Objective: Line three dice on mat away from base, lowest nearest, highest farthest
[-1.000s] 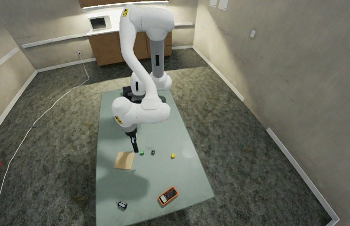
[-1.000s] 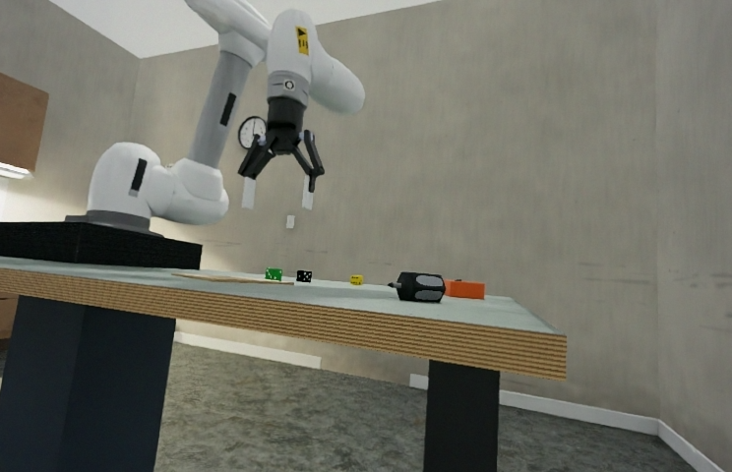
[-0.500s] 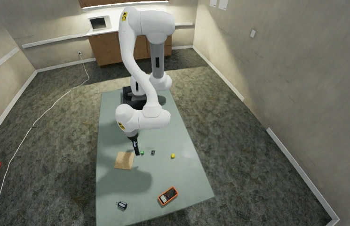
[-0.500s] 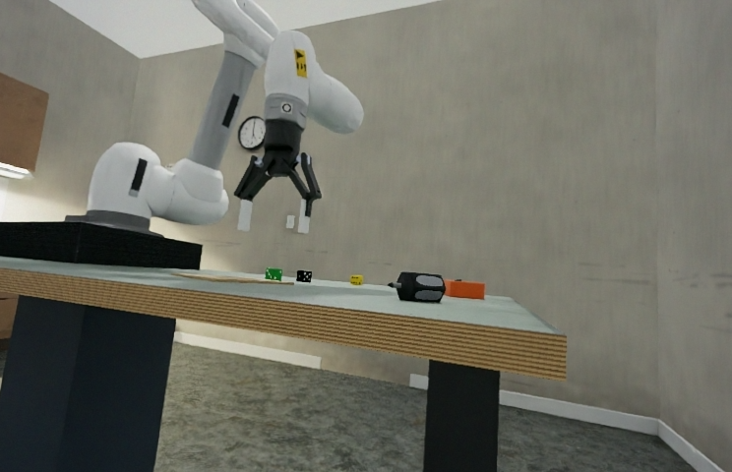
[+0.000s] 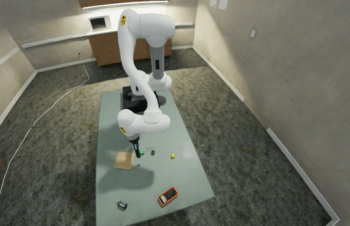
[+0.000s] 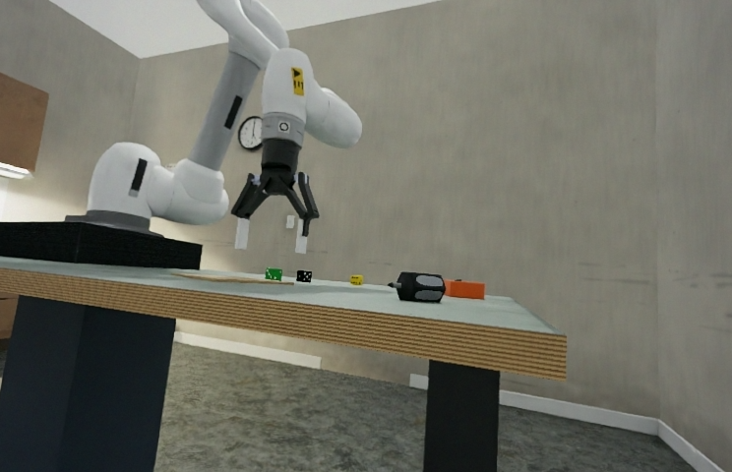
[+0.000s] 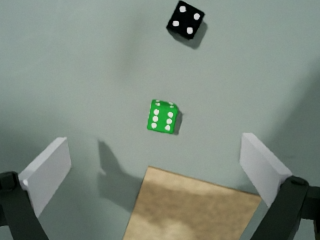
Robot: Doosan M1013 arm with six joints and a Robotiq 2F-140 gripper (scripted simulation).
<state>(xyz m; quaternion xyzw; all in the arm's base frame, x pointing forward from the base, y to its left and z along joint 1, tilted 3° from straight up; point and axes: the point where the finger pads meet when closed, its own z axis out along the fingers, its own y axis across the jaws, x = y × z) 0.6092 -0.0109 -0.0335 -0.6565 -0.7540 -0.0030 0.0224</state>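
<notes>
My hand is 2 cm to the right of the green die and 6 cm above it. Round my hand: black die: 1 cm ahead, 11 cm to the left, 6 cm below; yellow die: 7 cm ahead, 26 cm to the left, 6 cm below; tan mat: 5 cm ahead, 13 cm to the right, 7 cm below.
</notes>
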